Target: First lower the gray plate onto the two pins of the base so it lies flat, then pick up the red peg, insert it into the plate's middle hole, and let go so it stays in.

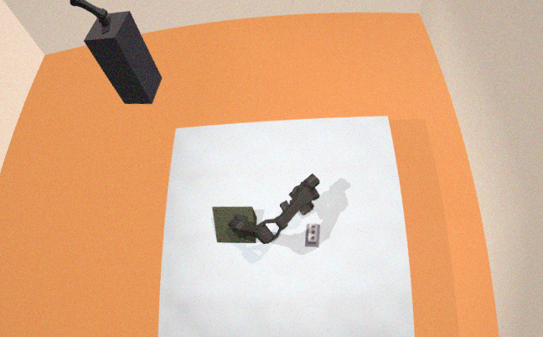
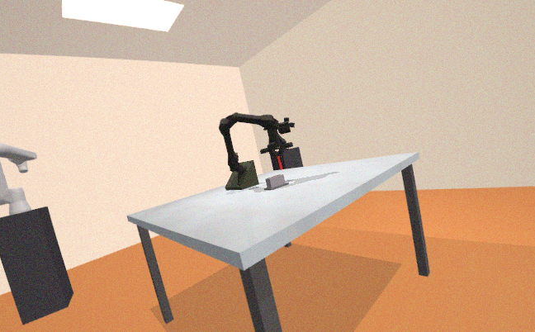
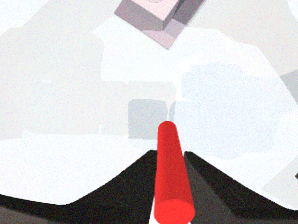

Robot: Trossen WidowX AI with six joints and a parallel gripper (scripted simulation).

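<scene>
Now: gripper tip 7 cm short of the gray plate, 11 cm to the left of it and 7 cm above it. Also, from my gripper tip: red peg (right at my gripper tip); then base (7 cm ahead, 11 cm to the right, 11 cm below).
</scene>
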